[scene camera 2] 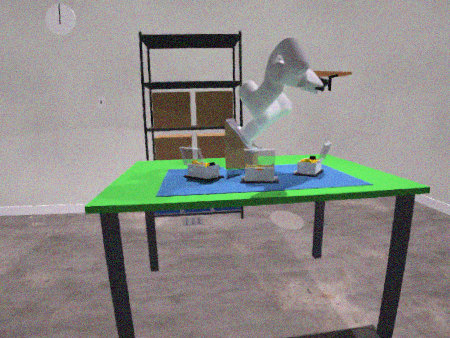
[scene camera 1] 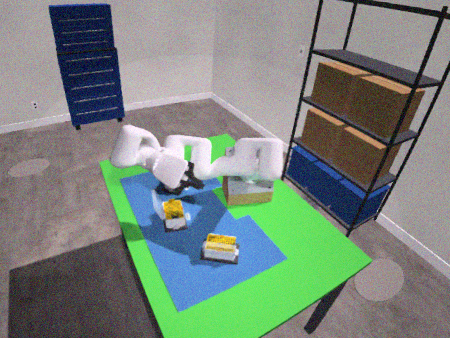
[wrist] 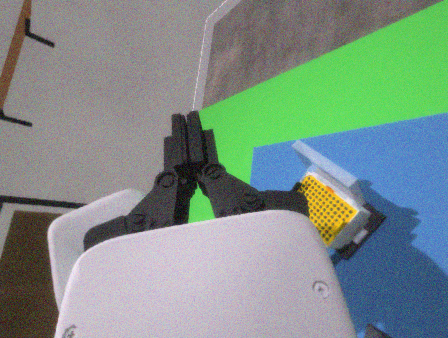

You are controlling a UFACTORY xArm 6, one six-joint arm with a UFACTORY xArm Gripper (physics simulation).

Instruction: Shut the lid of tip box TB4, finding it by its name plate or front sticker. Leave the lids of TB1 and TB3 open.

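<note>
My gripper is shut and empty, high above the table, apart from every lid. Three white tip boxes with yellow racks and clear lids stand on the mat. One is at the far end, mostly hidden behind the arm in scene camera 1. A middle box has its lid raised. The third box is at the near end in scene camera 1; its lid stands open. No name plate or sticker is readable, so which box is TB4 cannot be told.
The blue mat lies on the green table. The arm's base block stands beside the mat. A shelf rack with brown boxes stands behind the table. A wall shelf is also visible.
</note>
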